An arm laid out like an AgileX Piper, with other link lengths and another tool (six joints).
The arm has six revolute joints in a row. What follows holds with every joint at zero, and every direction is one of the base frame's.
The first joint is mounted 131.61 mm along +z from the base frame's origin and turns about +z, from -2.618 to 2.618 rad.
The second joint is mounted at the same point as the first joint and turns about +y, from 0 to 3.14 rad.
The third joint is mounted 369.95 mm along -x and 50.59 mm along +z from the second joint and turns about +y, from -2.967 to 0 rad.
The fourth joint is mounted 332.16 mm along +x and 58.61 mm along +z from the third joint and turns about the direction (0.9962, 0, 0.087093), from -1.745 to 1.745 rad.
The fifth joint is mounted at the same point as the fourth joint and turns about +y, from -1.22 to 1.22 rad.
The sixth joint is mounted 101.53 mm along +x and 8.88 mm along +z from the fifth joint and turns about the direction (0.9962, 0, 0.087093), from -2.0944 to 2.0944 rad.
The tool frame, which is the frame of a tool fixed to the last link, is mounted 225.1 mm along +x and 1 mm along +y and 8.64 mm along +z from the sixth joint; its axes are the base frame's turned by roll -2.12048, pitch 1.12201 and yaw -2.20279 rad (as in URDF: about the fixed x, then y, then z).
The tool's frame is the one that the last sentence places.
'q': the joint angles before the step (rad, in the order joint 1, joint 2, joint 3, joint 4, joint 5, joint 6). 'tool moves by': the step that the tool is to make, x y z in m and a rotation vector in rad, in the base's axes. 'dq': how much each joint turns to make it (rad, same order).
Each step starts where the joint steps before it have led.
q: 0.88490 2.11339 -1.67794 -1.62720 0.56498 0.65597
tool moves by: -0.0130 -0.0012 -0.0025 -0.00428 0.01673 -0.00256
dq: 0.01629 -0.02282 0.03006 0.02737 0.01383 -0.01327
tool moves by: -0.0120 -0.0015 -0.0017 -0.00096 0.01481 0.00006
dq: 0.01354 -0.02328 0.03060 0.01923 0.00868 -0.00493
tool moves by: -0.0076 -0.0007 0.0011 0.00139 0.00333 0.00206
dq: 0.00877 -0.01651 0.02149 -0.00035 0.00506 0.00723
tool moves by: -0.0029 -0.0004 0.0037 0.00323 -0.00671 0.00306
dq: 0.00308 -0.01010 0.01240 -0.01637 0.00142 0.01591
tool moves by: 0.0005 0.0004 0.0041 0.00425 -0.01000 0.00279
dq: -0.00060 -0.00280 0.00238 -0.01966 -0.00087 0.01612
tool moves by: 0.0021 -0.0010 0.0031 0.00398 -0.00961 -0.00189
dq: -0.00245 0.00007 0.00032 -0.01882 0.00190 0.01653
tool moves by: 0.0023 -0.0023 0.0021 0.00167 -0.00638 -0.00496
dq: -0.00301 0.00005 -0.00018 -0.01019 0.00364 0.00857
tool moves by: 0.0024 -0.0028 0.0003 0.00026 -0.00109 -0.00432
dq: -0.00460 -0.00002 0.00019 -0.00228 0.00008 0.00184
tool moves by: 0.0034 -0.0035 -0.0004 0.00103 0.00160 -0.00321
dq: -0.00784 -0.00017 0.00027 -0.00039 -0.00499 0.00058
